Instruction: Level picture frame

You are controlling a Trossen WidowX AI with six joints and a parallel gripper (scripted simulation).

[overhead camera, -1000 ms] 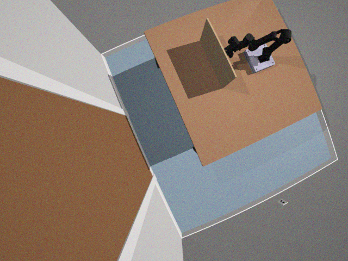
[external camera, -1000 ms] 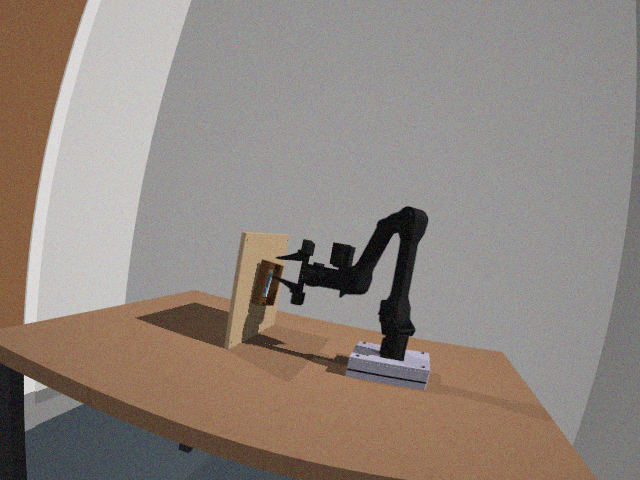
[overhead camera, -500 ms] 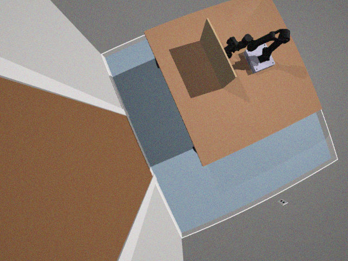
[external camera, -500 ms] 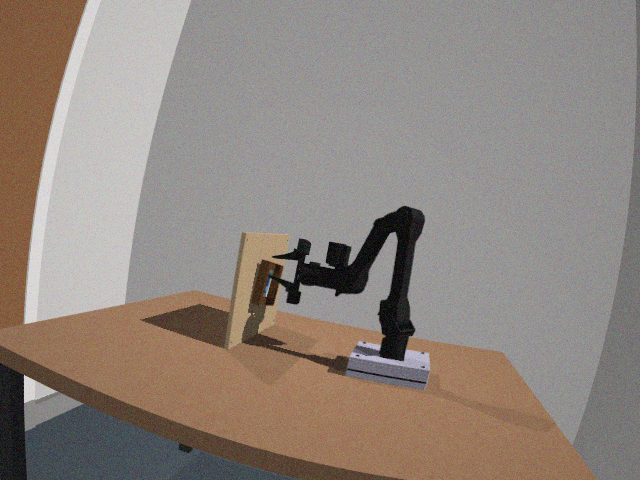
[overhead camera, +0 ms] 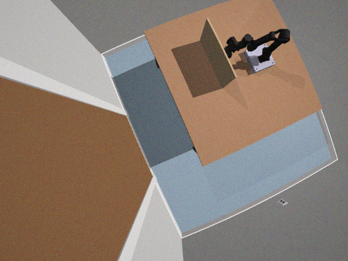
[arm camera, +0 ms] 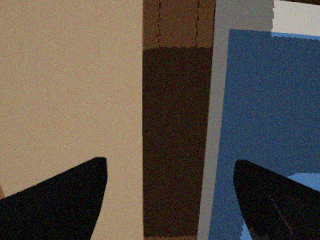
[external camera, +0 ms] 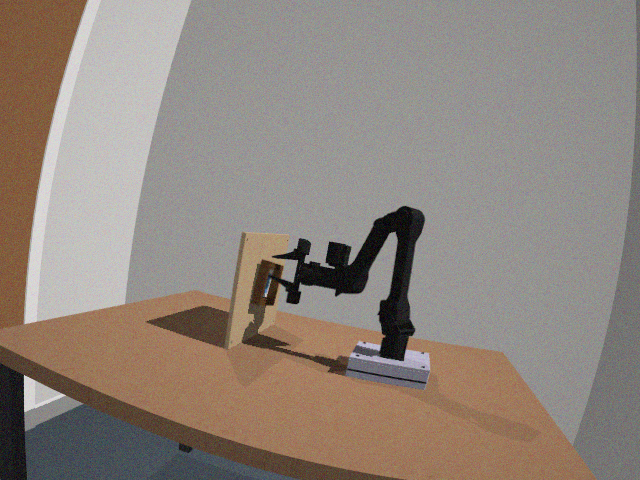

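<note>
Right now the picture frame is 50 mm below my gripper tip. From my gripper tip the other things lie so: wall panel: 20 mm ahead, 10 mm to the right, 60 mm below.
</note>
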